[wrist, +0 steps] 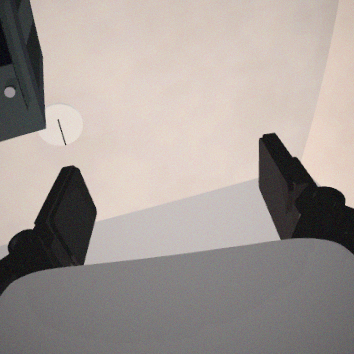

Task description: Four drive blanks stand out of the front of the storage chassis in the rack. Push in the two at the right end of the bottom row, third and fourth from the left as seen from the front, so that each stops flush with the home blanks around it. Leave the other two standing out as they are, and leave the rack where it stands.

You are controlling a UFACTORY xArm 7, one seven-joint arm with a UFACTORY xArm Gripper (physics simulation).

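Frame: origin at the arm's base, x ahead, y left, z up, level; millimetres.
Seen in the pictures: gripper, between the fingertips: [170, 174].
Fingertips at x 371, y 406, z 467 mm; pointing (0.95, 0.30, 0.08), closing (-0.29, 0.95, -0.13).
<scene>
A point is followed by its place in that frame.
My gripper [170, 174] @(x 371, y 406, z 467 mm) is open, its two black fingers wide apart with nothing between them. A dark grey-green corner of the rack [22, 112] @(x 511, y 318, z 478 mm) shows at the upper left edge of the wrist view, up and to the left of the left finger. A small pale round screw head [9, 92] @(x 509, y 313, z 457 mm) sits on it. The drive blanks and the front of the storage chassis do not show in this view.
A pale round disc [67, 122] with a thin black line lies on the light tabletop [175, 90], right beside the rack's corner. A grey shadow area crosses behind the fingers. A slanting tone boundary runs down the right side.
</scene>
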